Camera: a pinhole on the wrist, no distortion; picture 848 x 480 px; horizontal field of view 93.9 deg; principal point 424.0 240.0 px. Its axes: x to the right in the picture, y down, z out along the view. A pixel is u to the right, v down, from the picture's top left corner.
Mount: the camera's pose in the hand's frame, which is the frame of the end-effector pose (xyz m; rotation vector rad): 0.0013 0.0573 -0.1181 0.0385 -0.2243 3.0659
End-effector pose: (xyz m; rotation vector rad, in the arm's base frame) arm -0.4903 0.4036 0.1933 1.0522 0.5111 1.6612
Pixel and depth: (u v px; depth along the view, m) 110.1 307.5 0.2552
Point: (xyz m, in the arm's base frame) -0.3803 0.5849 0.3087
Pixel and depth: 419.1 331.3 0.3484
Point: -0.2711 0.4002 0.2522
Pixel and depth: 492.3 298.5 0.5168
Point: -0.1158 0.2946 0.2951
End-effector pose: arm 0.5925 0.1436 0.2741 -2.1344 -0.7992 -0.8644
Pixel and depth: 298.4 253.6 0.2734
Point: 0.6985 0.2823 0.2634
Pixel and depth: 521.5 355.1 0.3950
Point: 0.5439 0.3785 0.1004
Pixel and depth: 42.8 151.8 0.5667
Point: 1.1210 0.6064 0.4403
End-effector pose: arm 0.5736 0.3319 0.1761 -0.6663 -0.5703 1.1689
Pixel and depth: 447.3 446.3 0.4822
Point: 0.4980 0.2920 0.5831
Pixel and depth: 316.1 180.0 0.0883
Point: 0.5672 0.3671 0.1168
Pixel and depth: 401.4 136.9 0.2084
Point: 0.4611 0.3882 0.1841
